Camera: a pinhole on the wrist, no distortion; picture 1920 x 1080 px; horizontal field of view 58.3 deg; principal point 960.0 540.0 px. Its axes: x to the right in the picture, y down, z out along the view. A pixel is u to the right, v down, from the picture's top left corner.
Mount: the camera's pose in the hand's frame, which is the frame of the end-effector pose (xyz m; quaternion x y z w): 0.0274 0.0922 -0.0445 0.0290 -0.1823 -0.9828 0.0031
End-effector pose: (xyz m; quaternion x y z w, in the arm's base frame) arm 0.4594 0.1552 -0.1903 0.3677 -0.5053 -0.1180 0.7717
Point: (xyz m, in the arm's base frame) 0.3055 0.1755 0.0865
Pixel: 315.3 208.2
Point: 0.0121 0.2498 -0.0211
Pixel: 1479.3 504.4
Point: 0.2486 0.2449 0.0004
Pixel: 1134.2 216.6
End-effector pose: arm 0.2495 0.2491 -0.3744 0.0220 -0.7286 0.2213 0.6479
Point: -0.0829 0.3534 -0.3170
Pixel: 282.4 688.4
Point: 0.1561 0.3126 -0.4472
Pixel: 1836.4 927.1
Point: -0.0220 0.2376 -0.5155
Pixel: 1542.6 1036.6
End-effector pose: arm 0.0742 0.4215 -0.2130 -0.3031 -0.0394 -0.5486 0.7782
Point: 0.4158 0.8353 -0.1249
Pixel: 1558.6 231.3
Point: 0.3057 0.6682 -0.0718
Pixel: 1258.6 676.2
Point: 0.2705 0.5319 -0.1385
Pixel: 951.8 616.9
